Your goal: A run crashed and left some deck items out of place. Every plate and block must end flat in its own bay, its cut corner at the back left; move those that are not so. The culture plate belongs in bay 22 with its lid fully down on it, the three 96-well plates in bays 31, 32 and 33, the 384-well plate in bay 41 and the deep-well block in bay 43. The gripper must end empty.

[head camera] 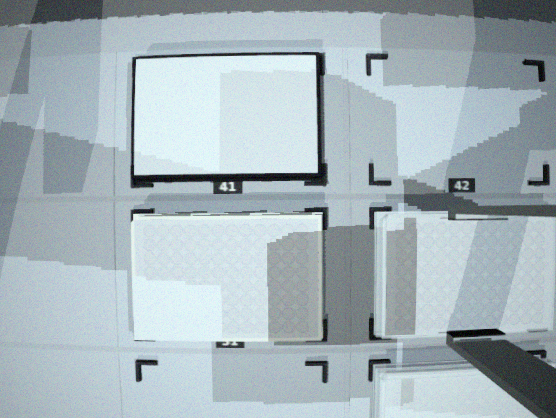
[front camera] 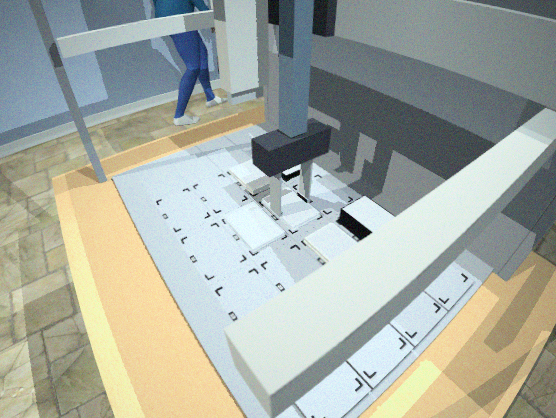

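Seen in the pictures: gripper, fingertip midpoint: point(head camera: 473, 275) point(front camera: 290, 205); robot's base, link origin: point(front camera: 157, 202).
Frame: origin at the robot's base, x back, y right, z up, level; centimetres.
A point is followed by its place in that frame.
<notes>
My gripper point(front camera: 291, 207) {x -22.8, y -25.7, z 1.5 cm} point(head camera: 476, 275) {x -22.8, y -25.7, z 1.5 cm} is shut on a pale 96-well plate point(front camera: 299, 216) {x -27.1, y -25.0, z 1.4 cm} point(head camera: 435, 275) {x -20.2, y -25.8, z 1.4 cm} in bay 32, one jaw at its front side and one at its back. This plate lies low, within the bay marks. Another 96-well plate point(front camera: 245, 172) {x -4.6, y -24.4, z 1.4 cm} point(head camera: 200, 250) {x -4.8, y -27.6, z 1.4 cm} lies in bay 31, a third point(front camera: 330, 241) {x -37.2, y -25.4, z 1.4 cm} in bay 33. The black-edged 384-well plate point(front camera: 291, 175) {x -12.6, y -34.2, z 0.8 cm} point(head camera: 175, 120) {x -3.2, y -36.1, z 1.4 cm} lies in bay 41. The deep-well block point(front camera: 367, 212) {x -37.5, y -36.3, z 4.2 cm} stands at bay 43. The culture plate point(front camera: 254, 227) {x -24.1, y -14.5, z 1.7 cm} point(head camera: 425, 392) {x -19.6, y -17.9, z 1.7 cm} is in bay 22, its lid fit unclear. Cut corners are too small to tell.
The pale deck point(front camera: 145, 200) {x 2.7, y 2.5, z 0.0 cm} point(head camera: 70, 300) {x 5.1, y -23.8, z 0.0 cm} has black corner marks and bay labels. Bay 42's label point(head camera: 461, 185) {x -22.8, y -31.8, z 0.0 cm} shows behind bay 32. A thick pale beam point(front camera: 380, 265) {x -62.2, y 1.6, z 40.0 cm} crosses the near side in the front view. The dark gripper body point(front camera: 290, 150) {x -25.8, y -22.8, z 19.3 cm} hangs above the plates.
</notes>
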